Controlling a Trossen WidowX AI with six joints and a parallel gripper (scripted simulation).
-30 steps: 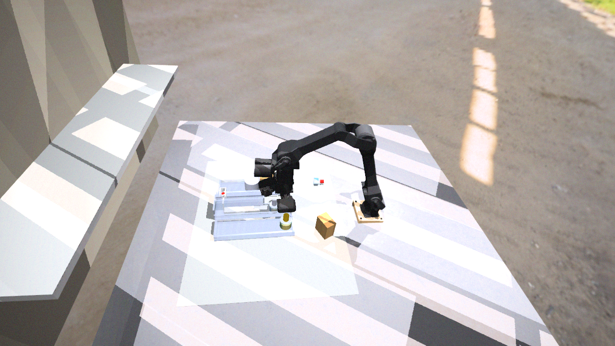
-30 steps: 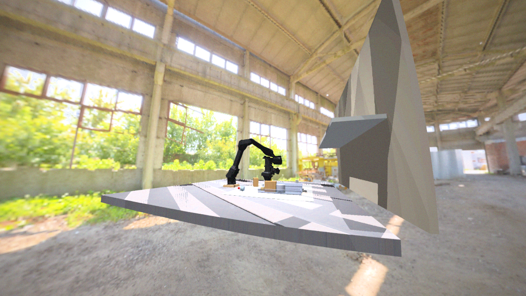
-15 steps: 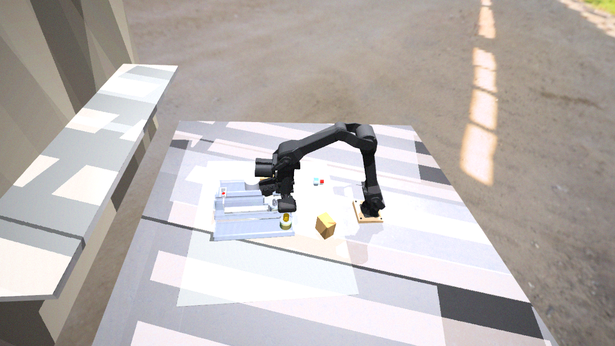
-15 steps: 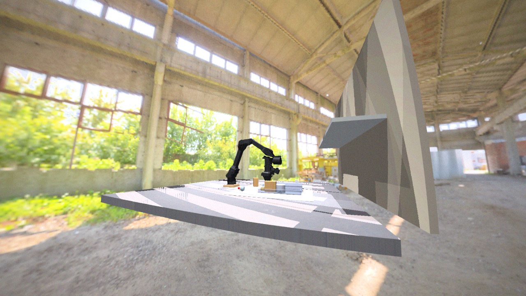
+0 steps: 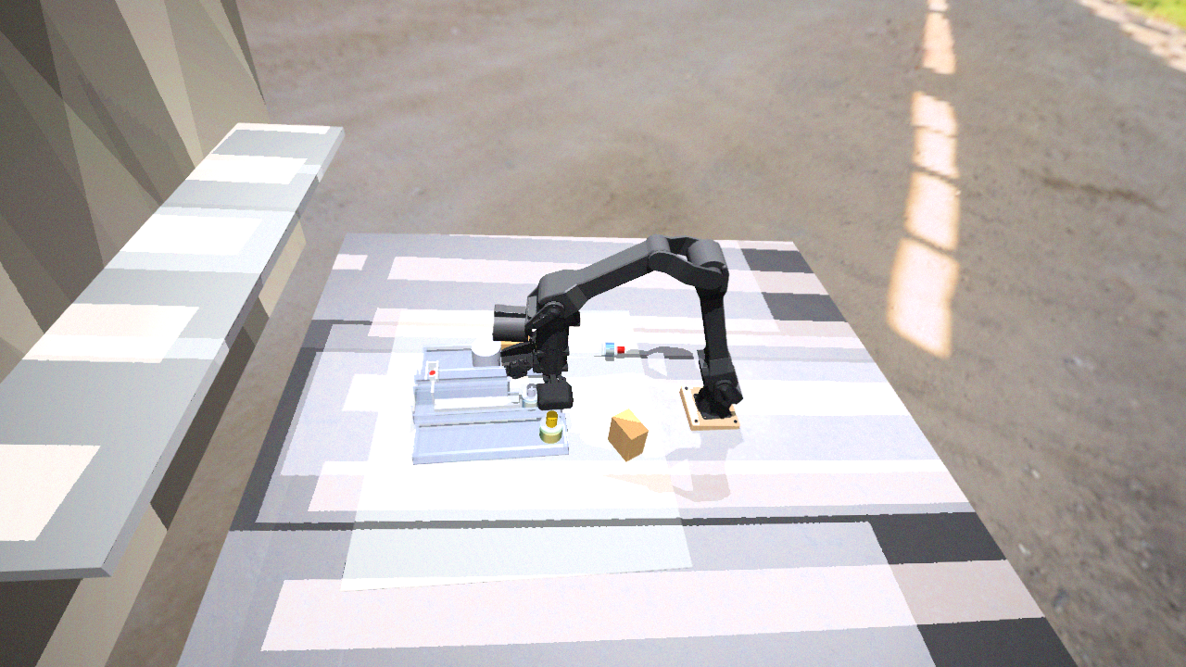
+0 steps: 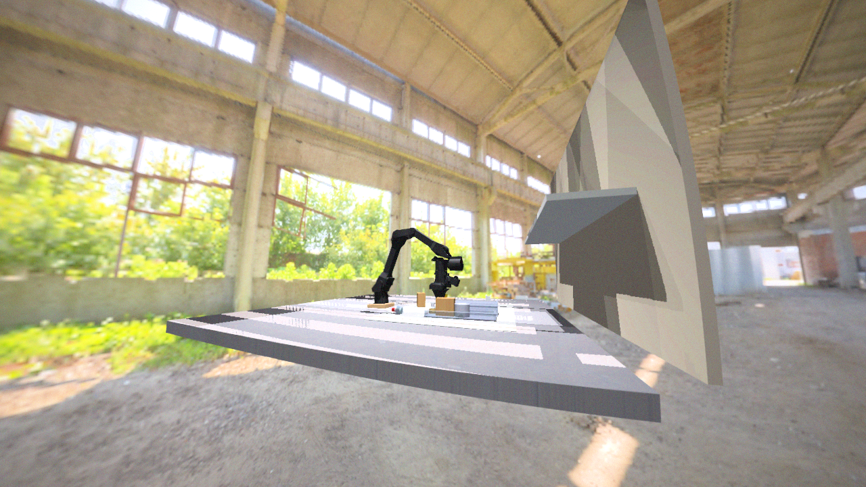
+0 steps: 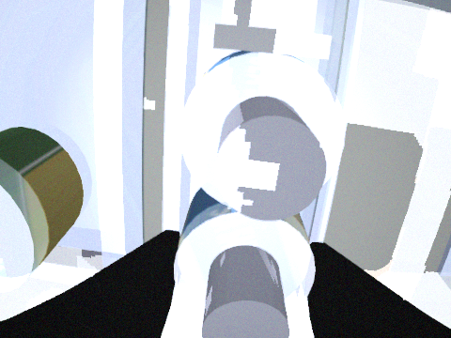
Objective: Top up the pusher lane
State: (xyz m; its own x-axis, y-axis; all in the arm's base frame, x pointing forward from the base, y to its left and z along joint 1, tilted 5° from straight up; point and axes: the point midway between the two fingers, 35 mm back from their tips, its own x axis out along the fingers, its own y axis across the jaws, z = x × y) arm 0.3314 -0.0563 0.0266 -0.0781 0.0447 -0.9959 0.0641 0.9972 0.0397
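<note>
My gripper tip is now 10 mm past the jar and 130 mm to the left of it. Round my gripper tip: grey cylinder (110 mm ahead, 130 mm to the right); tan box (40 mm ahead, 130 mm to the right, 10 mm above); slanted shelf (510 mm ahead, 30 mm to the right, 340 mm above).
</note>
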